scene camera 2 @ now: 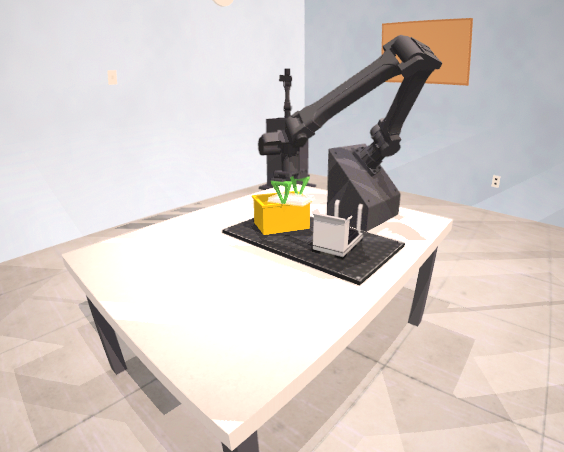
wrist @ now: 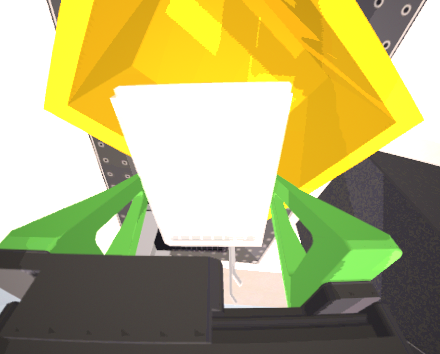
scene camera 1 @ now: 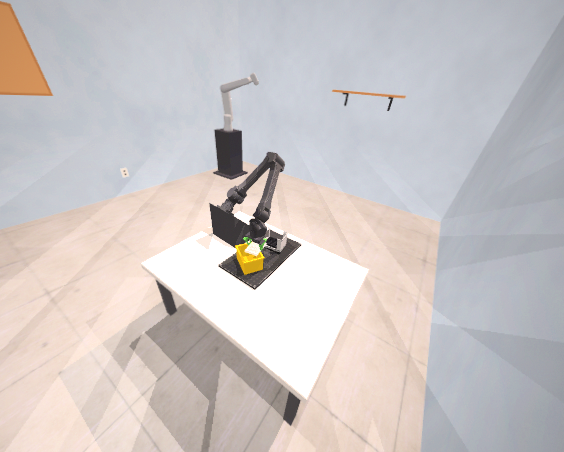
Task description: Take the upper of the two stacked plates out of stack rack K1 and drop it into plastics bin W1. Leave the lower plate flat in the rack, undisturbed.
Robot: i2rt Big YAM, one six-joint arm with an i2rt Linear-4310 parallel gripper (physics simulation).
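My gripper has green fingers, pointing down, shut on the white plate by two opposite sides. The plate is roughly level, at about rim height over the mouth of the yellow bin W1, overlapping the near rim in the wrist view. The pale rack K1 stands beside the bin. A dark, flat piece in the rack looks like the lower plate; the rack walls hide much of it.
Bin and rack stand on a black perforated board on the white table. The arm's dark wedge-shaped base stands close behind. Thin upright posts rise at the rack's side.
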